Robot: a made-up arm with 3 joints. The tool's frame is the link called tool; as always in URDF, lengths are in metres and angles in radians.
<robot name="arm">
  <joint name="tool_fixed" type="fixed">
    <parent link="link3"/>
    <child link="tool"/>
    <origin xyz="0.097 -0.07 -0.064" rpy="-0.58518 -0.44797 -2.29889"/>
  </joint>
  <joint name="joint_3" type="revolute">
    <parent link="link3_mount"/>
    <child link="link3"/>
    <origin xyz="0.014 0.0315 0.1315" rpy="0 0 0"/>
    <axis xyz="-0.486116 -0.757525 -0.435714"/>
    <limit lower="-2.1" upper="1.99" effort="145" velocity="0.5"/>
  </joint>
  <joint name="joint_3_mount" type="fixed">
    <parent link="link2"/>
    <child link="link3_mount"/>
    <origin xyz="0.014 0.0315 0.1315" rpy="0 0 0"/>
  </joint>
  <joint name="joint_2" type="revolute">
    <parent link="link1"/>
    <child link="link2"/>
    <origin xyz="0.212 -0.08 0.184" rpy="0 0 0"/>
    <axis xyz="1 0 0"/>
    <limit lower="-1.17" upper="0.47" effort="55" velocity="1.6"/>
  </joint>
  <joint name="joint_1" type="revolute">
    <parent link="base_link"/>
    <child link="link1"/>
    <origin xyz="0.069 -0.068 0.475" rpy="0 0 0"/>
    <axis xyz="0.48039 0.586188 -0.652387"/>
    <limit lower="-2.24" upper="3" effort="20" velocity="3"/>
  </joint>
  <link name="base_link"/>
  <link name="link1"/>
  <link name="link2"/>
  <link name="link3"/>
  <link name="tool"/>
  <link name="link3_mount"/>
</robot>
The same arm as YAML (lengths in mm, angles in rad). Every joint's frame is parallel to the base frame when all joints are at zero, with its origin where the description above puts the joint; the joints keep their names.
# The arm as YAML. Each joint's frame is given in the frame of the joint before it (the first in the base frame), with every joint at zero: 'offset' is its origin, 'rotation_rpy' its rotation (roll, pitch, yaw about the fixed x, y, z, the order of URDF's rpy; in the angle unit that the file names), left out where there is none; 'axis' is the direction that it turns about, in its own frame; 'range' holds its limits. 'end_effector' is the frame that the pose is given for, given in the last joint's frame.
length_unit: mm
angle_unit: rad
chain:
  - id: joint_1
    offset: [69.0, -68.0, 475.0]
    axis: [0.48039, 0.586188, -0.652387]
    range: [-2.24, 3.0]
  - id: joint_2
    offset: [212.0, -80.0, 184.0]
    axis: [1.0, 0.0, 0.0]
    range: [-1.17, 0.47]
  - id: joint_3
    offset: [28.0, 63.0, 263.0]
    axis: [-0.486116, -0.757525, -0.435714]
    range: [-2.1, 1.99]
end_effector:
  offset: [97.0, -70.0, -64.0]
  rotation_rpy: [-0.5852, -0.448, -2.2989]

